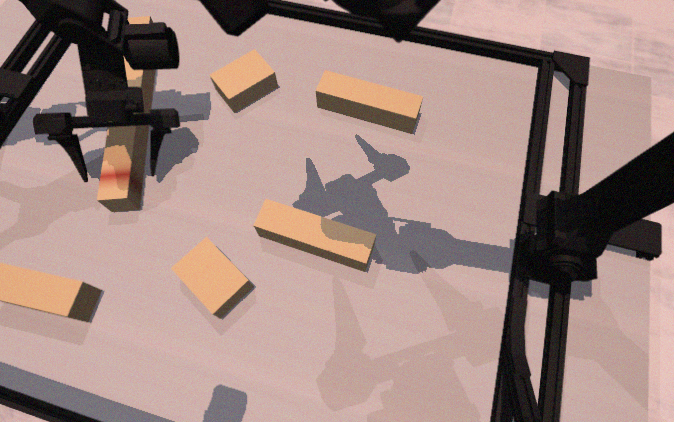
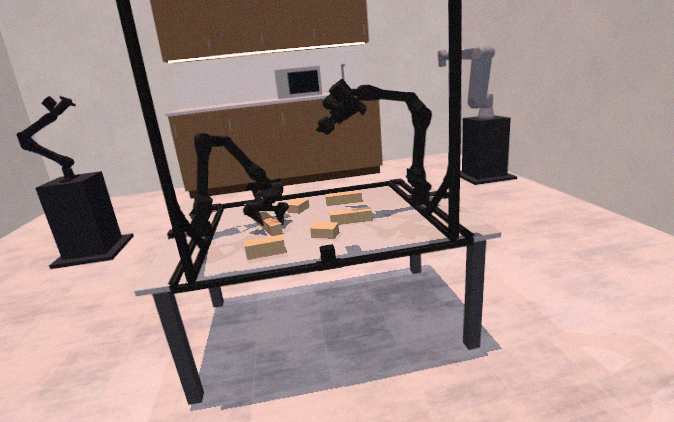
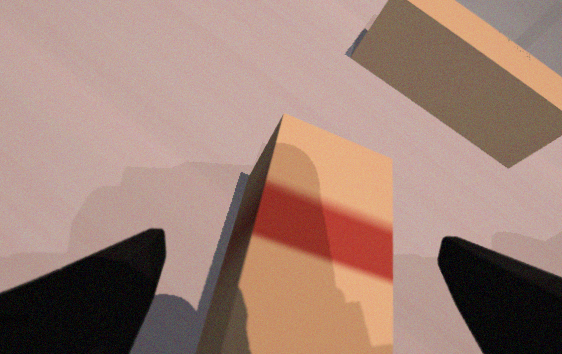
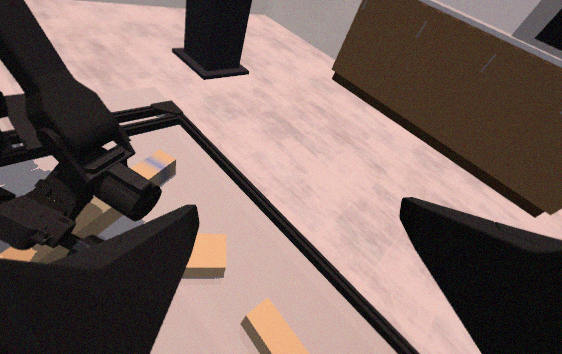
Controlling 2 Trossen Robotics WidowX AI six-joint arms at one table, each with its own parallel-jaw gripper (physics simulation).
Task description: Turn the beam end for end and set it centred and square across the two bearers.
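Observation:
The beam is a long wooden bar lying on the table, with a red band near its front end and a blue band at its far end. My left gripper is open, its fingers either side of the red end and apart from it; their exact height is unclear. My right gripper is open and empty, high above the table. Two parallel long blocks, at the back and nearer the middle, look like the bearers.
A short block lies behind, another short block in front. A long block lies at the front left. A black frame edges the table.

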